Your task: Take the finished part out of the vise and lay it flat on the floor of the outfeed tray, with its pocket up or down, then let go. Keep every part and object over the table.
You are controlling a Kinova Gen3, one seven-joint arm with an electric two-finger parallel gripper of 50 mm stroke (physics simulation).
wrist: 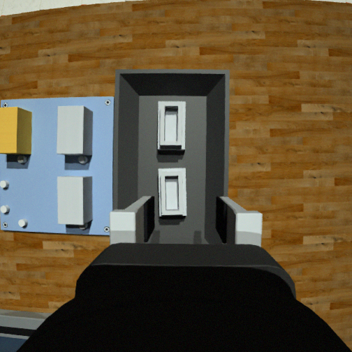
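Two light grey parts with rectangular pockets lie flat, pocket up, on the floor of the dark grey outfeed tray [227, 135]. The nearer part [172, 192] lies towards the gripper and the farther part [171, 126] lies beyond it, with a gap between them. My gripper [184, 212] is open and empty, above the near end of the tray. The nearer part shows ahead of and between the fingers, and neither finger touches it. The vise does not show clearly in the wrist view.
A light blue plate [42, 167] lies left of the tray. On it stand two grey blocks [71, 130] [71, 200], a yellow block [15, 131] and several white pegs. A grey and blue edge [22, 320] shows at the lower left. The tray walls rise around the parts.
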